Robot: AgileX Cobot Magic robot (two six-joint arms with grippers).
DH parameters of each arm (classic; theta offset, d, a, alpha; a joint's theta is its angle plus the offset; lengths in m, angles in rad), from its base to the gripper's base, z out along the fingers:
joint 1: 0 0.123 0 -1.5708
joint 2: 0.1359 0 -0.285 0
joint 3: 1.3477 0 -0.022 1.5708
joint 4: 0 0.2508 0 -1.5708
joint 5: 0 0 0.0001 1.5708
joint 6: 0 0.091 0 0
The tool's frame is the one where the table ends.
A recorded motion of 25 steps. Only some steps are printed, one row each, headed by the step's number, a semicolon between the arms.
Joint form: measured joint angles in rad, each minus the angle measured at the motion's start. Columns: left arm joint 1, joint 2, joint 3, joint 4, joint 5, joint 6; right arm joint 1, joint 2, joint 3, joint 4, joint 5, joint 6.
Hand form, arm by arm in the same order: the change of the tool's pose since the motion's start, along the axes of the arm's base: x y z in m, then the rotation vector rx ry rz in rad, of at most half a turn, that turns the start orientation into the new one. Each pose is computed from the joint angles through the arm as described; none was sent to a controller.
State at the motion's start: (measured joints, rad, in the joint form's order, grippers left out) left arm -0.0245 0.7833 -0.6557 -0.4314 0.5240 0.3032; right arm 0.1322 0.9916 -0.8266 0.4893 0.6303 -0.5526
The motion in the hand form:
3: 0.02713 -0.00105 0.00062 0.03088 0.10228 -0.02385; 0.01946 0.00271 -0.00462 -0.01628 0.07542 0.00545
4: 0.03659 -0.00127 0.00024 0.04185 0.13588 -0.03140; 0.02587 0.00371 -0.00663 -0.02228 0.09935 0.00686
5: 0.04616 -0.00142 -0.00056 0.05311 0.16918 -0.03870; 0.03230 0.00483 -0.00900 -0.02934 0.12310 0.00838
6: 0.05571 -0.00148 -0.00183 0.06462 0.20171 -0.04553; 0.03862 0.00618 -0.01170 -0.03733 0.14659 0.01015
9: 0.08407 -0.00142 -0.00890 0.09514 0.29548 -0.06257; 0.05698 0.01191 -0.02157 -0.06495 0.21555 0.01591
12: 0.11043 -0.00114 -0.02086 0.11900 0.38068 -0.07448; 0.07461 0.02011 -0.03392 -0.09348 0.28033 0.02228
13: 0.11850 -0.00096 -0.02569 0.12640 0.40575 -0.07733; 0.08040 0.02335 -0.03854 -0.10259 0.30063 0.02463
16: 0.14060 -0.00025 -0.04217 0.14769 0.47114 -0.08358; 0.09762 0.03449 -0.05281 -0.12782 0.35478 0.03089
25: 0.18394 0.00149 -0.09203 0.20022 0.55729 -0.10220; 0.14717 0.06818 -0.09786 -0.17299 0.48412 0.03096
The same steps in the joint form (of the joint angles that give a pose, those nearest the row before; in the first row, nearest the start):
3: 0.0000 0.1361 -0.0863 0.0321 0.0576 -0.0026; 0.0007 0.0919 -0.0545 -0.0256 0.0370 0.0238
4: 0.0000 0.1819 -0.1163 0.0443 0.0768 -0.0042; 0.0020 0.1220 -0.0719 -0.0352 0.0475 0.0326
5: 0.0000 0.2274 -0.1464 0.0569 0.0958 -0.0060; 0.0042 0.1522 -0.0889 -0.0462 0.0572 0.0420
6: 0.0000 0.2724 -0.1758 0.0700 0.1139 -0.0078; 0.0079 0.1822 -0.1053 -0.0587 0.0659 0.0526
9: 0.0000 0.4036 -0.2586 0.1059 0.1612 -0.0141; 0.0272 0.2715 -0.1519 -0.1036 0.0869 0.0926
12: 0.0000 0.5256 -0.3277 0.1351 0.1943 -0.0201; 0.0545 0.3609 -0.1952 -0.1490 0.0998 0.1374
13: 0.0000 0.5633 -0.3470 0.1439 0.2011 -0.0216; 0.0645 0.3911 -0.2094 -0.1628 0.1024 0.1519
16: 0.0000 0.6683 -0.3953 0.1679 0.2096 -0.0244; 0.0966 0.4821 -0.2543 -0.2013 0.1056 0.1965
25: 0.0000 0.8891 -0.4598 0.1974 0.1434 0.0080; 0.1673 0.7492 -0.4136 -0.2698 0.1159 0.3077

